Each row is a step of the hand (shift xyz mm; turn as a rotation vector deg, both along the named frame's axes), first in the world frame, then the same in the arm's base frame.
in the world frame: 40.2 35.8 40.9 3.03 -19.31 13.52
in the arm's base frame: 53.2 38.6 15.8 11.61 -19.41 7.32
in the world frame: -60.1 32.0 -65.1 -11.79 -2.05 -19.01
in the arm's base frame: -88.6 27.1 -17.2 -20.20 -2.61 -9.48
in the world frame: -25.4 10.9 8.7 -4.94 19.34 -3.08
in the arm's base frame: -17.0 7.1 22.4 -7.34 18.66 2.37
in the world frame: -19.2 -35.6 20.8 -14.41 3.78 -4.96
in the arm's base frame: -1.4 -38.8 23.7 -14.97 2.12 4.25
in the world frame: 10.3 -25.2 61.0 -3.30 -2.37 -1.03
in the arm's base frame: 44.6 -26.7 41.9 -3.11 -2.72 0.69
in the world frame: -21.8 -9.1 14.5 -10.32 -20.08 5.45
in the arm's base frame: -9.2 -12.6 22.9 -3.86 -21.50 7.89
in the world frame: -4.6 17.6 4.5 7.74 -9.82 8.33
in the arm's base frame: -2.7 16.6 8.3 11.83 -9.14 1.52
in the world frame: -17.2 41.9 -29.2 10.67 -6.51 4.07
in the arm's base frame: -33.9 40.7 -9.9 11.60 -5.26 -3.24
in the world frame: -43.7 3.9 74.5 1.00 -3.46 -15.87
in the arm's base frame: 5.3 -5.6 86.1 -7.77 -2.50 -14.08
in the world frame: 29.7 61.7 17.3 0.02 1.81 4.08
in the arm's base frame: 29.2 64.1 5.0 2.15 1.59 3.57
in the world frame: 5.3 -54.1 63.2 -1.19 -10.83 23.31
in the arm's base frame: 44.0 -56.1 43.2 12.92 -12.05 18.71
